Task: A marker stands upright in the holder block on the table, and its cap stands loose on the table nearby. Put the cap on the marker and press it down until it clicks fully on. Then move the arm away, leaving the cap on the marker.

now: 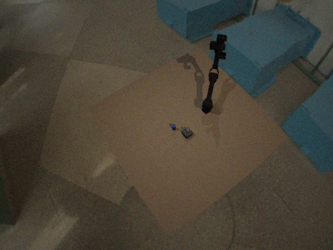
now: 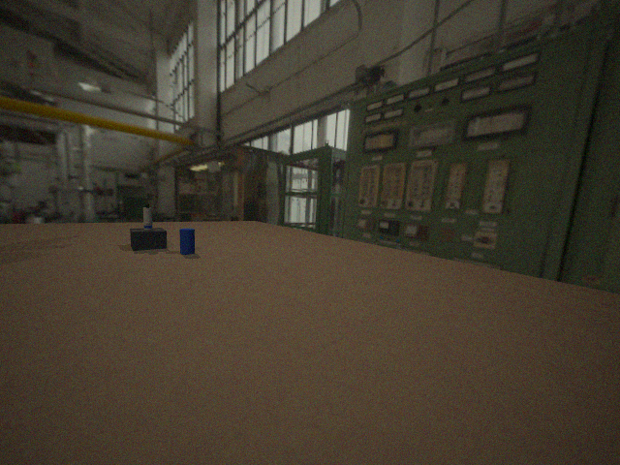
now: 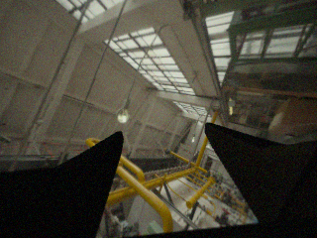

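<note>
My gripper tip is 500 mm short of the blue cap, 70 mm to the right of it and 550 mm above it. Also, from my gripper tip: dark holder block (440 mm ahead, 170 mm to the left, 560 mm below).
</note>
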